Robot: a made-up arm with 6 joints. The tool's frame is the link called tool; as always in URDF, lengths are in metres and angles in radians. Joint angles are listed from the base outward. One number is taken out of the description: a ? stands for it. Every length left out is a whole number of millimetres.
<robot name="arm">
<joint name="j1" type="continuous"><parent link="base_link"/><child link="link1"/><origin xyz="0 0 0.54"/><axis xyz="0 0 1"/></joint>
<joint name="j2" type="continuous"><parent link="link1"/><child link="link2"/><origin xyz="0.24 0 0" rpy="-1.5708 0 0"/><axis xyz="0 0 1"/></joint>
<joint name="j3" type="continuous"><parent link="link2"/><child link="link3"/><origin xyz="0 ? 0" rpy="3.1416 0 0"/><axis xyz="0 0 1"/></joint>
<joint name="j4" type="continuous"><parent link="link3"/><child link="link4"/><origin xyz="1.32 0.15 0" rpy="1.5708 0 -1.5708"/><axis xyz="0 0 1"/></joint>
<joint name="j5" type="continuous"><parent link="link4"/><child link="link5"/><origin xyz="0 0 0" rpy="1.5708 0 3.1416"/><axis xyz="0 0 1"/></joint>
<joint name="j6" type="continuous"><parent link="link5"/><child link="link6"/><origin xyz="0 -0.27 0" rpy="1.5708 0 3.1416"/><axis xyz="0 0 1"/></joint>
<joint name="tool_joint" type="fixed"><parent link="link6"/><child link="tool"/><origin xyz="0 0 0" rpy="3.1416 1.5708 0"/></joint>
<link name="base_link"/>
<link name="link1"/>
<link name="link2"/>
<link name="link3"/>
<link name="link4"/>
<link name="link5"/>
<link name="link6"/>
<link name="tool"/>
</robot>
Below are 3 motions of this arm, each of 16 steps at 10 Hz.
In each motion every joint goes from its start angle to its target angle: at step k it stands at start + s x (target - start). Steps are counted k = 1, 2, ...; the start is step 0. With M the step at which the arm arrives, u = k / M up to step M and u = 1 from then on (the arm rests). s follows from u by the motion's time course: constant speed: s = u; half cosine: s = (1 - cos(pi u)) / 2; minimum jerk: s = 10 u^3 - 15 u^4 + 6 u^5.
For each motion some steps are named. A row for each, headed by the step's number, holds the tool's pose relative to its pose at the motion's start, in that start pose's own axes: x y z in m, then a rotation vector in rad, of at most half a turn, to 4 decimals.
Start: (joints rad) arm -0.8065 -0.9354 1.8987 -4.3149 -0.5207 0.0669
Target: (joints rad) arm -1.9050 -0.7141 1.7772 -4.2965 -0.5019 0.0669
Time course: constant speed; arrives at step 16
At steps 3, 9, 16:
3: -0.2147 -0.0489 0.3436 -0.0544 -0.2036 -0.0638
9: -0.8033 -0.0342 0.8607 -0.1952 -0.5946 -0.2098
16: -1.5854 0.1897 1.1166 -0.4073 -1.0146 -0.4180

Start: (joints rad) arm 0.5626 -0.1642 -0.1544 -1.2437 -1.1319 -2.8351
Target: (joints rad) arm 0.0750 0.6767 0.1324 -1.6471 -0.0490 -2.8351
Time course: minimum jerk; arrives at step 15
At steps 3, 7, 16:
3: -0.0087 0.0673 -0.0512 0.0457 0.0769 0.0210
7: -0.1655 0.5807 -0.3029 0.3525 0.5827 0.2094
16: -0.6324 1.4265 -0.2575 0.8338 1.2917 0.6547

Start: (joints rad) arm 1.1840 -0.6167 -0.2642 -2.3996 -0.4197 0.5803
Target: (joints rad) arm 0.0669 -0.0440 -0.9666 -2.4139 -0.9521 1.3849
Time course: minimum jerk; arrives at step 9
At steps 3, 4, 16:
3: -0.1352 -0.2794 0.3830 -0.2059 -0.1699 -0.1726
4: -0.3936 -0.4583 0.7029 -0.3442 -0.3224 -0.3275
16: -1.6538 -0.6933 1.0434 -0.5202 -0.8319 -0.7567

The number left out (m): -0.75
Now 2 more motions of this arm.
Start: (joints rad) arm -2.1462 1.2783 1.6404 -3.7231 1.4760 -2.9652
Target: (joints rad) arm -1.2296 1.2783 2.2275 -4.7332 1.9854 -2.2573
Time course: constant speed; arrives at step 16
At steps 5, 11, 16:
5: 0.0452 0.7507 -0.0710 -0.5262 0.0614 0.4849
11: -0.1258 1.4784 -0.4245 -1.1806 0.0773 1.1303
16: -0.4049 1.8311 -0.8276 -1.6924 -0.0012 1.7439

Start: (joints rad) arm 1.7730 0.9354 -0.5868 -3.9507 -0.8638 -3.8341
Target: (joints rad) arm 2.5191 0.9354 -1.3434 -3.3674 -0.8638 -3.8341
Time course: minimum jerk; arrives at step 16
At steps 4, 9, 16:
4: -0.0926 -0.0734 -0.0749 -0.1308 0.0875 0.0174
9: -0.5342 -0.4981 -0.1630 -0.7873 0.5005 0.0925
16: -0.7843 -0.7717 0.0565 -1.2850 0.7777 0.1078

